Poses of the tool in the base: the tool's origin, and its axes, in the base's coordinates. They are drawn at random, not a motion.
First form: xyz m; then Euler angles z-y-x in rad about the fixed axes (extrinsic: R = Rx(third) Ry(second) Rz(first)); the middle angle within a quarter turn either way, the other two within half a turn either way.
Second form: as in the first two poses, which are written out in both.
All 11 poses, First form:
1: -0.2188 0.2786 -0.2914 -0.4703 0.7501 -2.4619
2: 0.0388 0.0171 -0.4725 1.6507 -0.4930 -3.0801
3: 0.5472 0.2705 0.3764 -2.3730 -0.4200 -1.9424
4: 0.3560 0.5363 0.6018 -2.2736 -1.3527 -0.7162
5: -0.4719 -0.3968 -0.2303 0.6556 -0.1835 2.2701
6: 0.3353 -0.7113 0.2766 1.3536 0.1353 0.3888
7: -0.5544 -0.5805 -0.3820 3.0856 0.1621 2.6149
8: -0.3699 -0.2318 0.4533 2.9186 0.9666 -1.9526
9: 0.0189 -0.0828 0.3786 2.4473 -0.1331 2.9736
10: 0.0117 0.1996 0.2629 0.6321 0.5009 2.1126
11: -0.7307 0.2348 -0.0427 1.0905 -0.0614 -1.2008
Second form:
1: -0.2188 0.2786 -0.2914 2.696 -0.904 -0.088 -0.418
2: 0.0388 0.0171 -0.4725 2.822 0.672 -0.716 -0.190
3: 0.5472 0.2705 0.3764 2.391 -0.208 -0.852 -0.481
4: 0.3560 0.5363 0.6018 2.080 0.483 -0.573 -0.661
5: -0.4719 -0.3968 -0.2303 2.264 0.930 -0.361 0.063
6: 0.3353 -0.7113 0.2766 1.430 0.292 -0.105 0.950
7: -0.5544 -0.5805 -0.3820 3.000 -0.048 0.964 -0.262
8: -0.3699 -0.2318 0.4533 2.235 0.197 0.843 0.501
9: 0.0189 -0.0828 0.3786 2.960 0.334 -0.941 0.056
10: 0.0117 0.1996 0.2629 2.349 0.910 -0.159 0.383
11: -0.7307 0.2348 -0.0427 1.602 -0.691 0.378 0.616
